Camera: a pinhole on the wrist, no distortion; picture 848 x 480 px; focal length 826.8 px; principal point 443.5 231.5 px. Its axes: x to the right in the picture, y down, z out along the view. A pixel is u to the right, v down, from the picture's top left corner.
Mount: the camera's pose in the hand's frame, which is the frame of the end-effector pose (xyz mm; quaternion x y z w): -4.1 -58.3 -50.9 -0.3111 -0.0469 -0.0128 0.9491
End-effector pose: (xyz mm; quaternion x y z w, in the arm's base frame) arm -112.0 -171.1 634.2 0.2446 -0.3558 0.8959 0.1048
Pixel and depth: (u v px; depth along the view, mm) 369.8 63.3 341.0
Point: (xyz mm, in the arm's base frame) 7.5 -414.8 712.6
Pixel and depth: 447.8 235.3 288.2
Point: -65.4 -377.3 667.1
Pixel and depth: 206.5 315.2 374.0
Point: 16.2 -461.9 585.4
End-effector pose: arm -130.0 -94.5 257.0 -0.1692 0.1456 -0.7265 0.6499
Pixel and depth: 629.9 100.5 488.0
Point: 187.6 -171.5 544.9
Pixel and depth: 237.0 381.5 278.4
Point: 69.7 -17.4 310.7
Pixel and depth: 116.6 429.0 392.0
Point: 194.6 63.0 313.4
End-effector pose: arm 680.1 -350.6 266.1 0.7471 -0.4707 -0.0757 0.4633
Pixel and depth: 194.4 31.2 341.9
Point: 411.8 -415.8 133.3
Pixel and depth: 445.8 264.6 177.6
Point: 589.2 -397.9 251.6
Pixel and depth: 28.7 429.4 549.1
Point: 116.1 -330.9 288.0
